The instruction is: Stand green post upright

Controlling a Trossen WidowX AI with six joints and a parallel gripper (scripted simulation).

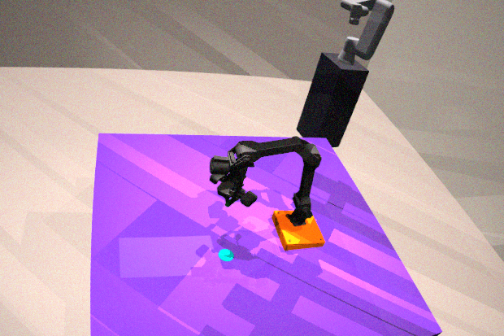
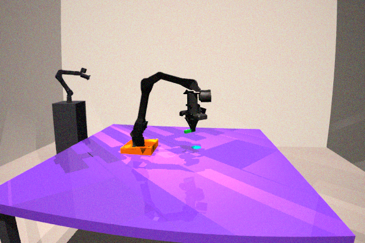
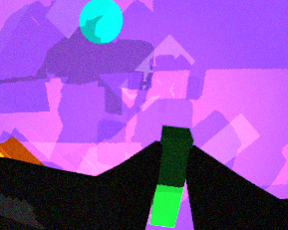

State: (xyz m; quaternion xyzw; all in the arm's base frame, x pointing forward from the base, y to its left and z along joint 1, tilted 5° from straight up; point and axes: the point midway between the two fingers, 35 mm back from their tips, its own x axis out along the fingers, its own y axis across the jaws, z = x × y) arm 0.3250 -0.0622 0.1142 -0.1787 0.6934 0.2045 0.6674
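The cyan circle is 150 mm below my gripper tip, 130 mm to the left of it and 30 mm ahead of it. Round my gripper tip: green post 20 mm behind, 10 mm to the right.
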